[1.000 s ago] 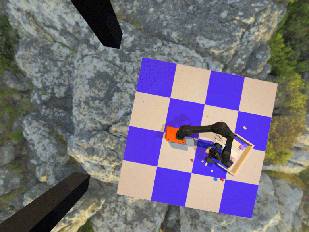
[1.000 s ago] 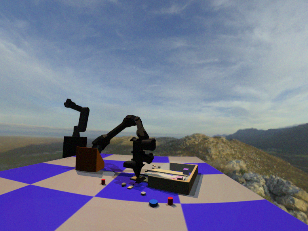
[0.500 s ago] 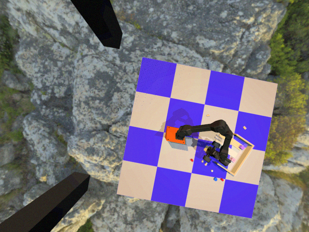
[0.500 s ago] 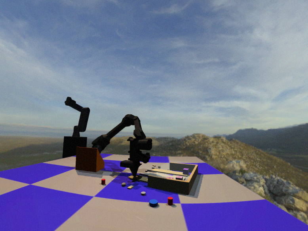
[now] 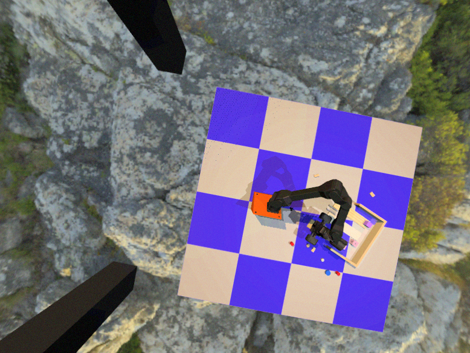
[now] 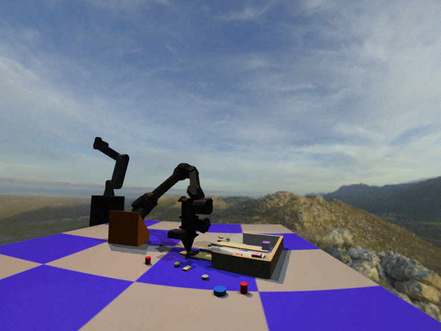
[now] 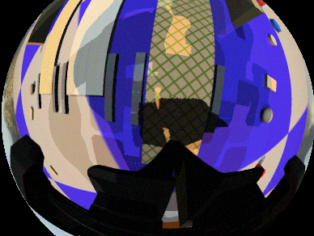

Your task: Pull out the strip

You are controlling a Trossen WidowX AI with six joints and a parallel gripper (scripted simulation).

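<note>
Now: the strip 90 mm ahead of my gripper tip and 40 mm to the right of it. Also, from my gripper tip: blue block: 150 mm ahead, 270 mm to the right.
</note>
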